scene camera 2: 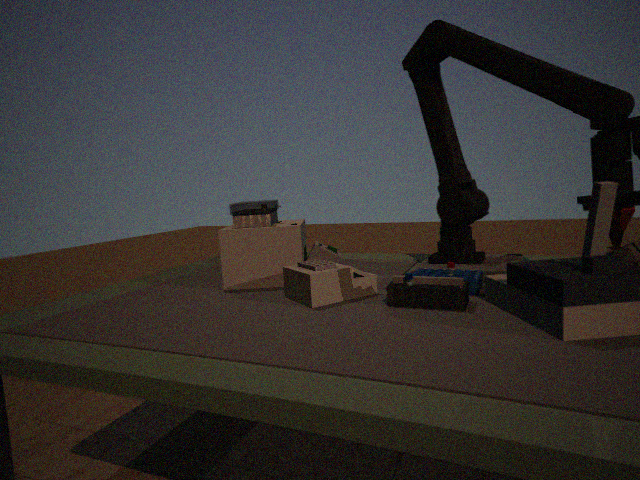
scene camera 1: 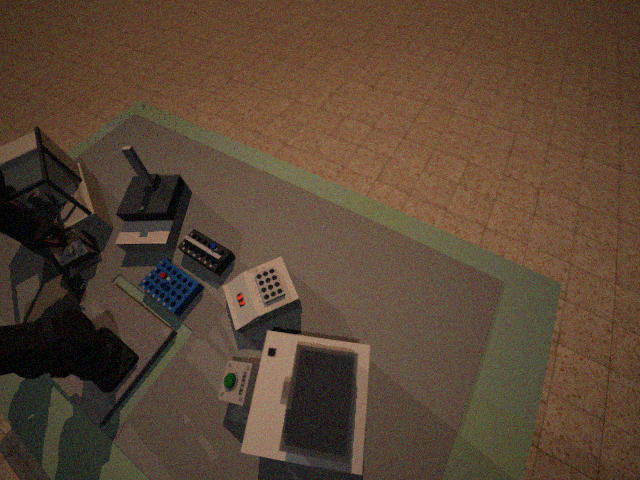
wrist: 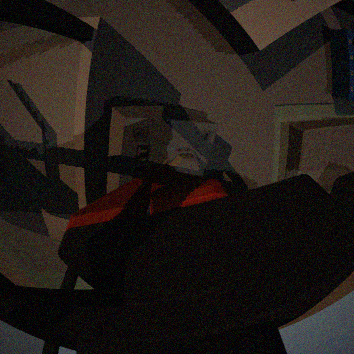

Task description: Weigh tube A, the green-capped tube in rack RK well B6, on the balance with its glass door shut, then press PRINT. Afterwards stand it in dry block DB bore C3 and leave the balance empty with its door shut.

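Where they show: gripper, fingertip midpoint: (scene camera 2: 616, 248) (scene camera 1: 64, 245) (wrist: 158, 173); arm's base, link origin: (scene camera 2: 457, 260) (scene camera 1: 108, 358) (wrist: 347, 192).
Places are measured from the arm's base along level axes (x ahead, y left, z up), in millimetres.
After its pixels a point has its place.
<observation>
The white balance (scene camera 1: 268, 395) {x 157, y -355, z 115 mm} (scene camera 2: 258, 254) {x 277, y -379, z 57 mm} stands beside that box; I cannot see through its dark glass top. The blue rack RK (scene camera 1: 172, 288) {x 193, y -10, z 10 mm} (scene camera 2: 442, 274) {x 201, y 2, z 10 mm} (wrist: 342, 63) {x 195, y 71, z 0 mm} holds a red-capped tube (scene camera 1: 163, 275) {x 205, y 15, z 35 mm}. I see no green-capped tube in any view. The dry block DB (scene camera 1: 263, 290) {x 303, y -210, z 38 mm} (scene camera 2: 328, 283) {x 358, y -175, z 20 mm} shows dark bores.
A black tube rack (scene camera 1: 206, 250) {x 309, y -22, z 28 mm} (scene camera 2: 428, 292) {x 342, y 4, z 9 mm} lies behind the blue one. A black device with an upright lever (scene camera 1: 151, 195) {x 344, y 205, z 60 mm} stands at the far left. The arm's base (scene camera 2: 456, 238) {x 31, y 4, z 58 mm} rises behind the racks. A green border (scene camera 1: 366, 210) {x 651, y -288, z -23 mm} edges the grey mat.
</observation>
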